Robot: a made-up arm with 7 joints.
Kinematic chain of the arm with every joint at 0, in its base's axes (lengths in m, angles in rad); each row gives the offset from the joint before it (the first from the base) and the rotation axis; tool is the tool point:
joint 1: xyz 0 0 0.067 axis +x
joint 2: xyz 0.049 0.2 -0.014 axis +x
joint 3: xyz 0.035 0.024 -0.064 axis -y
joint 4: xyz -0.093 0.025 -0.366 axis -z
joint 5: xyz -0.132 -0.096 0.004 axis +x
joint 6: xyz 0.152 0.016 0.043 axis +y
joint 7: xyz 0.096 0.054 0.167 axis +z
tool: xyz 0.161 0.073 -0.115
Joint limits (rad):
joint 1: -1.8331..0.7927
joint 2: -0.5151..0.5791
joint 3: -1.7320..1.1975
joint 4: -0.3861..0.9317
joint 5: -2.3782..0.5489
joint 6: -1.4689..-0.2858
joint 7: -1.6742..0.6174
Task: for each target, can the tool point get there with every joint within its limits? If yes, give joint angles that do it. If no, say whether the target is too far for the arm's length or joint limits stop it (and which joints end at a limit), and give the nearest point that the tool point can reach.
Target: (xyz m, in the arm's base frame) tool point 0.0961 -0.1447 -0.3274
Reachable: yes | joints -1.1505 -0.4276 0.0523 -0.2762 -0.1321 -0.8089 0.3360
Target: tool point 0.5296 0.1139 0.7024
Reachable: no: joint limits stop it (at a limit: joint 1, joint 2, joint 3, joint 4, joint 6) | nearest point 0.4508 0.2848 0.4218 | short by 0.338 m
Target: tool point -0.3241 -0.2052 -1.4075
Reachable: no: too far | nearest point -0.1317 -0.1207 -0.8006 | short by 0.642 m
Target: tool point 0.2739 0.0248 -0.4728
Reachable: yes | joints -1.0014 0.2185 0.2301 -0.1997 -0.6738 -0.3846 -0.1951
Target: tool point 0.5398 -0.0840 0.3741
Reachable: no: joint limits stop it (at a limit: joint 1, joint 2, joint 4, joint 5, joint 6) | nearest point 0.5682 -0.1937 0.2891 | short by 0.142 m
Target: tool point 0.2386 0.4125 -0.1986
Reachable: yes | joints 0.1854 0.0572 0.2132 0.5901 -1.3973 -1.0172 -0.9564
